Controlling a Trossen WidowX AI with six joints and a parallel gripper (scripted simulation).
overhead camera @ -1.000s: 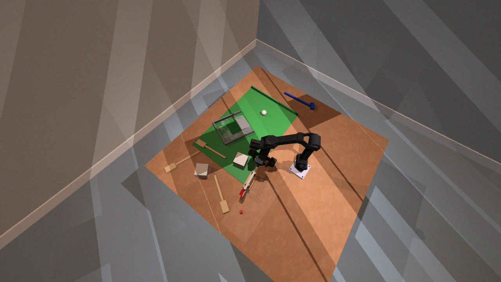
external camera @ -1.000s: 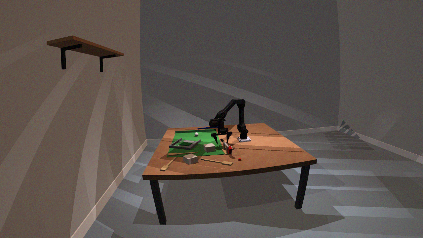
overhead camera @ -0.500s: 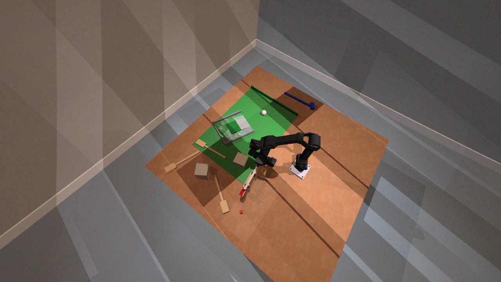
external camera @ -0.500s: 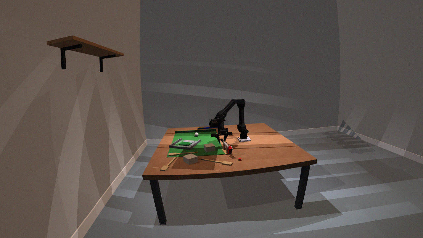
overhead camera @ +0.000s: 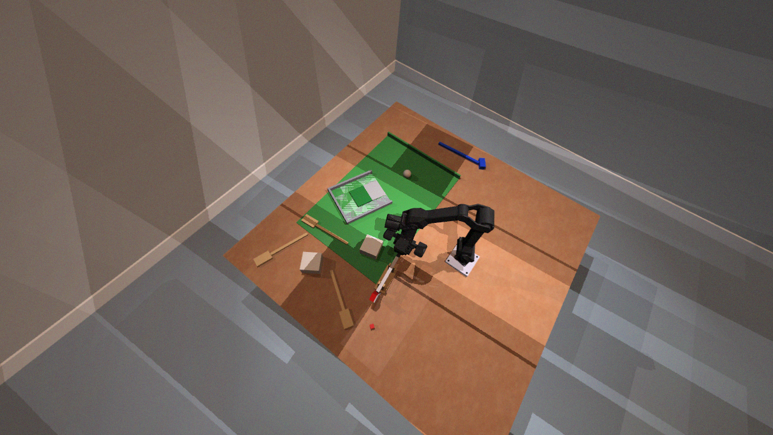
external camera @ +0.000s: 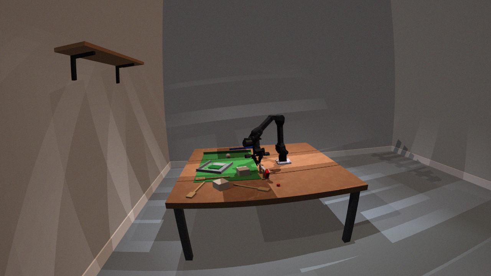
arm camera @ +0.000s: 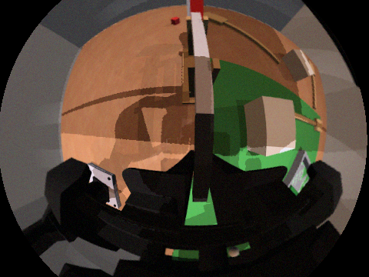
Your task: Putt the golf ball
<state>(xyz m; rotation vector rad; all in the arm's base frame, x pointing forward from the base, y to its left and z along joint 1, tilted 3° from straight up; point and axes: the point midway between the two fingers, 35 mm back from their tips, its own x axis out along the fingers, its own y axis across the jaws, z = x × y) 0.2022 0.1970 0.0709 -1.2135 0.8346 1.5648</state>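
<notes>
Right now the red putter is 40 mm behind my gripper tip, 110 mm to the left of it and 30 mm above it. The rest, counted from my gripper tip: wooden rack: 40 mm behind, 130 mm to the left; then white golf ball: 300 mm ahead, 330 mm to the right, 10 mm below; then red cube: 150 mm behind, 300 mm to the left, 30 mm below.
</notes>
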